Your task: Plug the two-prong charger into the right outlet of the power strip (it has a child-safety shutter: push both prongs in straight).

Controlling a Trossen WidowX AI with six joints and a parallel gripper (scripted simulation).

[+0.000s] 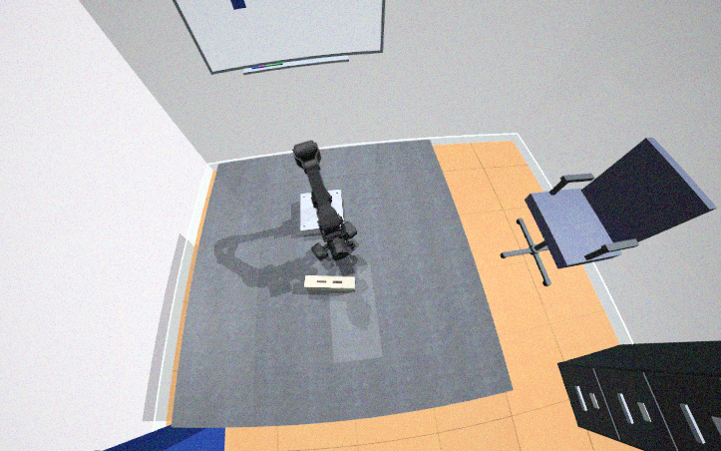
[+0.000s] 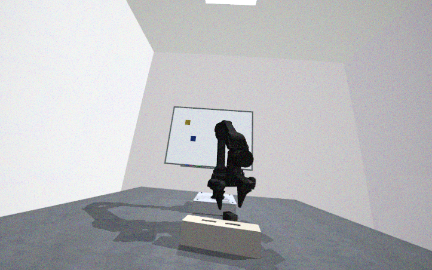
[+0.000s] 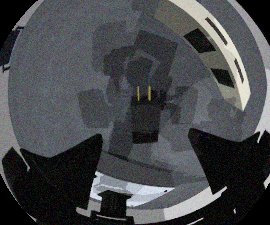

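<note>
My gripper tip is 40 mm above the dark two-prong charger, 10 mm to the right of it and 10 mm short of it.
</note>
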